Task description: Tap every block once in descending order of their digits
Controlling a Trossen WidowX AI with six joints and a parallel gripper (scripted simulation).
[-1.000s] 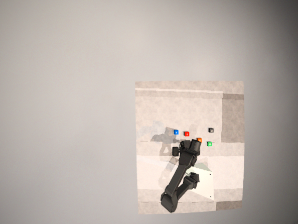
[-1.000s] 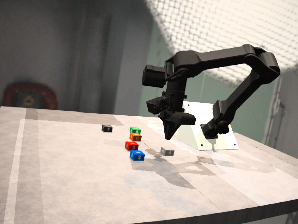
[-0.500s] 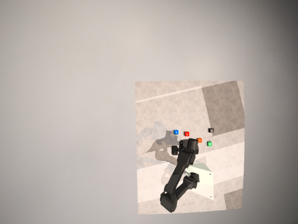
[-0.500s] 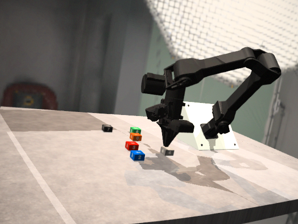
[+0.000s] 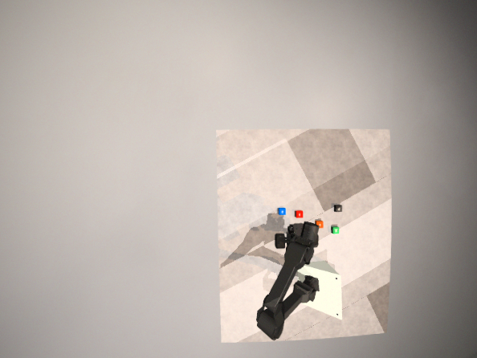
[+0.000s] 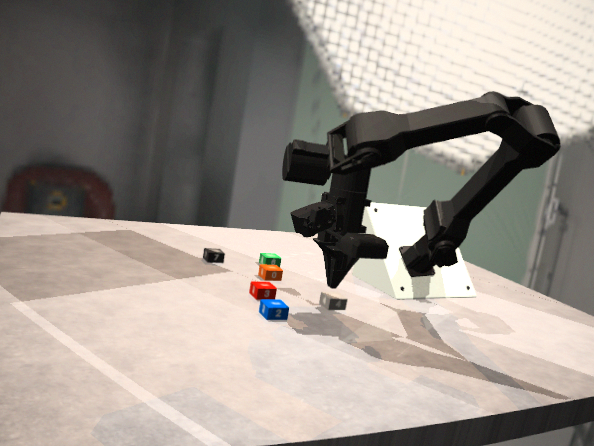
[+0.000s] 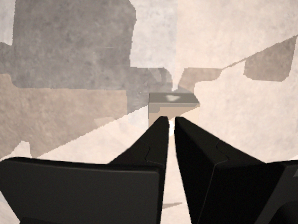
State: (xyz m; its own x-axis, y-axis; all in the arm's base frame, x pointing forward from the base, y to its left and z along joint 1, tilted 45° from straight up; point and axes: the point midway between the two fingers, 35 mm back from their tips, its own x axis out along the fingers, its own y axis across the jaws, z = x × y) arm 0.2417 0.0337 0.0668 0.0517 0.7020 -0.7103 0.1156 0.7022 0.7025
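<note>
The grey block 4 is 10 mm behind my gripper tip and 20 mm below it. The rest, counted from my gripper tip: blue block 2 (110 mm ahead, 20 mm to the left, 20 mm below); orange block (20 mm ahead, 150 mm to the right, 20 mm below); red block 3 (90 mm ahead, 60 mm to the right, 20 mm below).
</note>
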